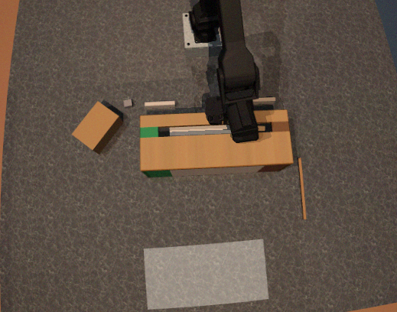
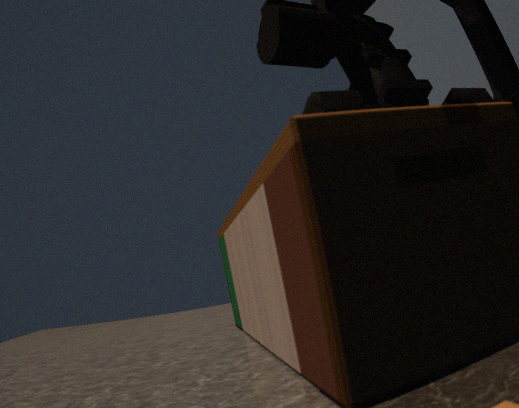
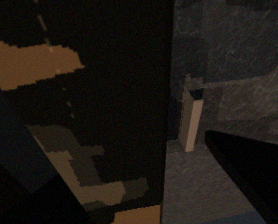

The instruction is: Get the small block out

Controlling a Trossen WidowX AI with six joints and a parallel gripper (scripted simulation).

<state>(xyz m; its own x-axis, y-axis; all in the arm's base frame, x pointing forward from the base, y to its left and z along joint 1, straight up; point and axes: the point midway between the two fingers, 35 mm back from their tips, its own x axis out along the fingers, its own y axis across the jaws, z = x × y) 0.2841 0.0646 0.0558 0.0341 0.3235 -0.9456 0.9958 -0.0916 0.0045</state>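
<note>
My gripper tip is 6 cm short of the tan block and 2 cm to the right of it. Also, from my gripper tip: thin wooden stick (22 cm ahead, 14 cm to the left, 8 cm below); wooden box (9 cm to the right, 3 cm ahead, 2 cm below); grey cube (33 cm to the right, 11 cm behind, 8 cm below).
</note>
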